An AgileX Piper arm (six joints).
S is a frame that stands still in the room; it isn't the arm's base.
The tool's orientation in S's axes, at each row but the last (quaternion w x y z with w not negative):
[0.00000, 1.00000, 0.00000, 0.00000]
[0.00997, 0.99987, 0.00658, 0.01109]
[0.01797, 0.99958, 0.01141, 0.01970]
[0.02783, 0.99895, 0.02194, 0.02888]
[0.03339, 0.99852, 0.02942, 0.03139]
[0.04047, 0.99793, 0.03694, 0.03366]
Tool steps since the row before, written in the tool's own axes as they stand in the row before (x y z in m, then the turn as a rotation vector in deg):
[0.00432, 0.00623, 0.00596, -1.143, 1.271, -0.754]
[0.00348, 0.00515, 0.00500, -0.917, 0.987, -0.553]
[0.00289, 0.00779, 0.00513, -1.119, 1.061, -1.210]
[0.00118, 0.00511, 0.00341, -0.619, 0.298, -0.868]
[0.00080, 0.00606, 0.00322, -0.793, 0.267, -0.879]
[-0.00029, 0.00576, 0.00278, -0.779, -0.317, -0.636]
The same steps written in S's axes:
[0.00432, -0.00623, -0.00596, -1.143, -1.271, 0.754]
[0.00366, -0.00520, -0.00482, -0.916, -0.988, 0.552]
[0.00326, -0.00790, -0.00473, -1.143, -1.043, 1.203]
[0.00159, -0.00523, -0.00304, -0.656, -0.278, 0.847]
[0.00135, -0.00620, -0.00274, -0.832, -0.257, 0.845]
[0.00032, -0.00597, -0.00230, -0.842, 0.305, 0.556]

